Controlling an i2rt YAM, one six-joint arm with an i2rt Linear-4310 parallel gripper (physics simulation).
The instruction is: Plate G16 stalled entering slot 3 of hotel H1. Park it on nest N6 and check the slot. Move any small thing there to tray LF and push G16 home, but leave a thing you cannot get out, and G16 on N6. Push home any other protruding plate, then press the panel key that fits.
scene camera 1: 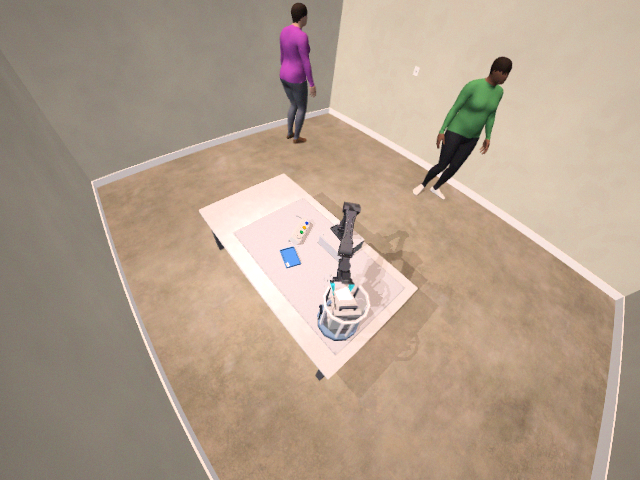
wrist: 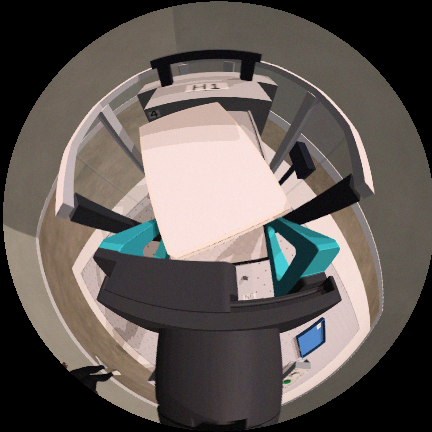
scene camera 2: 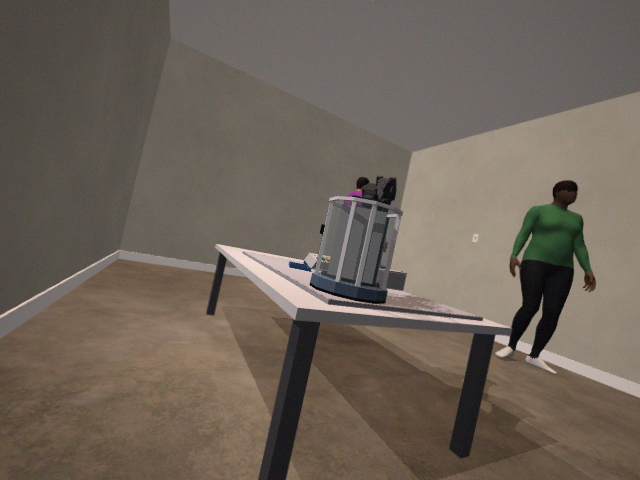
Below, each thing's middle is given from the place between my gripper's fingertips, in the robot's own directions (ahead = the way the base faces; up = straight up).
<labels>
Right now my hand is 60 mm to the right of the round plate rack (scene camera 2: pixel 359 236), 40 mm above it and 30 mm short of it.
</labels>
